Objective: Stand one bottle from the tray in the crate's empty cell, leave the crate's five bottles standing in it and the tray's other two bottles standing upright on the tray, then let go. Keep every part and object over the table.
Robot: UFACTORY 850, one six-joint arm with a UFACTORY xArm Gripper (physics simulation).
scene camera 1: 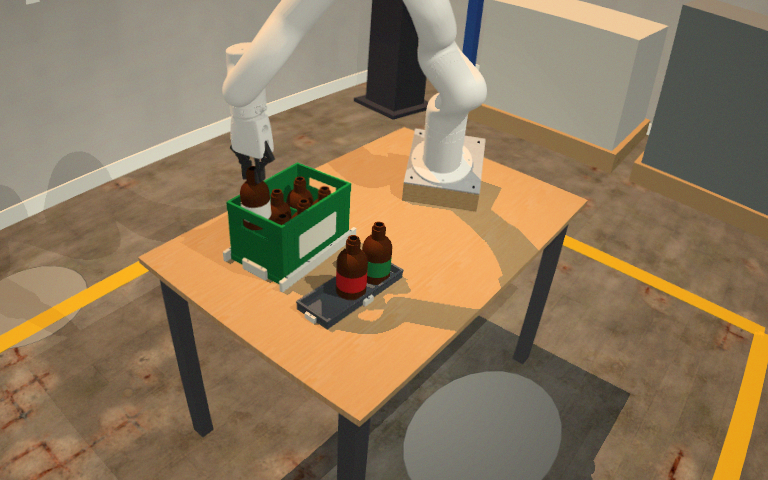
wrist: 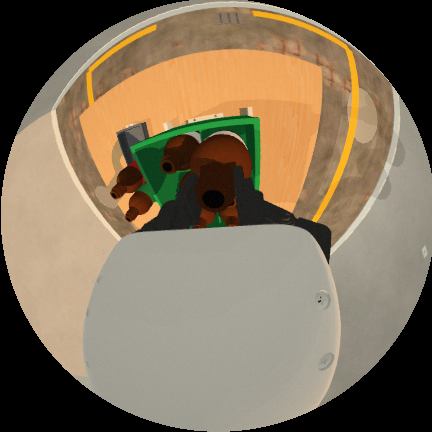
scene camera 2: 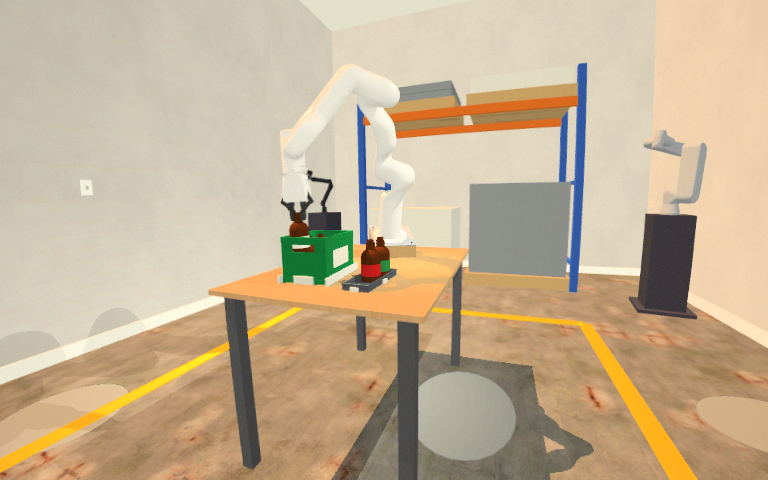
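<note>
My gripper is visible, in the wrist view as well. A pale rail is also in sight.
</note>
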